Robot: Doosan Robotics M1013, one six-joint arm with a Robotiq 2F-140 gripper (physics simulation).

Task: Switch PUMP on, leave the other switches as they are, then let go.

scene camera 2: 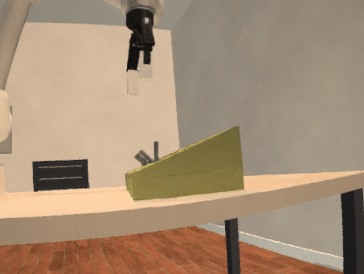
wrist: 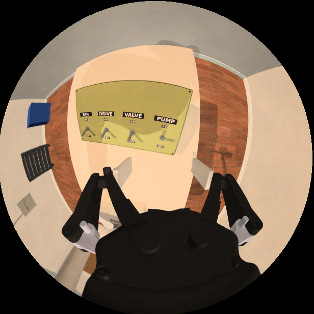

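Observation:
The yellow-green sloped panel [scene camera 2: 195,167] [wrist: 120,95] carries four levers labelled FAN, DRIVE, VALVE and PUMP. In the wrist view, the FAN lever [wrist: 86,131], DRIVE lever [wrist: 104,132] and VALVE lever [wrist: 131,135] lean towards their OFF marks. The PUMP lever [scene camera 2: 156,149] [wrist: 162,137] looks short from above. In the scene view it stands nearly upright, away from the tilted group of the other levers. My gripper [scene camera 2: 139,77] [wrist: 162,164] is open and empty, well above the panel and touching no lever.
The panel stands on a pale wooden table [scene camera 2: 75,217] [wrist: 135,60] with dark legs. In the wrist view, a blue box [wrist: 38,115], a black slatted object [wrist: 37,163] and a small grey sign [wrist: 27,204] are at the left. A black cabinet [scene camera 2: 60,172] shows behind the table.

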